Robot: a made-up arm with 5 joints.
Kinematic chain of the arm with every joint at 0, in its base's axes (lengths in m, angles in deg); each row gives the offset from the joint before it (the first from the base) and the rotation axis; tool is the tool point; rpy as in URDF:
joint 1: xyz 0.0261 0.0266 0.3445 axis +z
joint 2: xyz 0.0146 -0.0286 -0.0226 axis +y
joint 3: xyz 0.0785 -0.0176 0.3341 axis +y
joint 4: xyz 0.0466 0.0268 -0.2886 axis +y
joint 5: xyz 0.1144 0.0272 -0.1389 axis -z
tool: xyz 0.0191 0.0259 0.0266 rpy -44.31 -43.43 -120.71
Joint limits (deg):
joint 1: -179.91..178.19
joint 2: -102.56..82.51
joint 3: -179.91..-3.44
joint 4: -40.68..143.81
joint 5: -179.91..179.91
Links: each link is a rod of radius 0.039 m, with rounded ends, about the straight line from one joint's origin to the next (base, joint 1, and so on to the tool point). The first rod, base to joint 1, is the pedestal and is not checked.
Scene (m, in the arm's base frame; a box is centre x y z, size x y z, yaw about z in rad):
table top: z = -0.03
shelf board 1: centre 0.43 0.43 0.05 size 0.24 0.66 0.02 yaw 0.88
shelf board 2: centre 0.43 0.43 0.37 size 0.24 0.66 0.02 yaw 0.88
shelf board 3: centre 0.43 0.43 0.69 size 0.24 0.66 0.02 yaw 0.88
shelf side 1: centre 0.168 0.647 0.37 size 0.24 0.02 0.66 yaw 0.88
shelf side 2: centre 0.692 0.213 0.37 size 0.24 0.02 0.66 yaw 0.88
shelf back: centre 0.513 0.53 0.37 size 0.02 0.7 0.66 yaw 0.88
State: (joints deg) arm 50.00 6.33 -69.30 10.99 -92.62
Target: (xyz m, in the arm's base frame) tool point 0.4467 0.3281 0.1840
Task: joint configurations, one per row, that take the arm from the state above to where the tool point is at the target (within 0.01 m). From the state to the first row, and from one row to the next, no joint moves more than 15 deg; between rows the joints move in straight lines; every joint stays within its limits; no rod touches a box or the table.
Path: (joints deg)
1: 50.89 -5.65 -59.29 14.37 -89.81
2: 51.79 -17.62 -49.27 17.75 -87.00
3: 52.68 -29.60 -39.26 21.13 -84.20
4: 53.58 -41.58 -29.24 24.51 -81.39
5: 54.47 -53.56 -19.23 27.89 -78.58
6: 49.45 -40.75 -21.06 27.28 -81.49
7: 44.42 -27.95 -22.89 26.66 -84.40
8: 39.40 -15.14 -24.73 26.04 -87.32
9: 34.37 -2.33 -26.56 25.43 -90.23
10: 29.35 10.47 -28.39 24.81 -93.14
11: 24.32 23.28 -30.22 24.20 -96.05
12: 28.58 29.92 -43.63 20.18 -94.76
13: 32.83 36.57 -57.04 16.15 -93.46

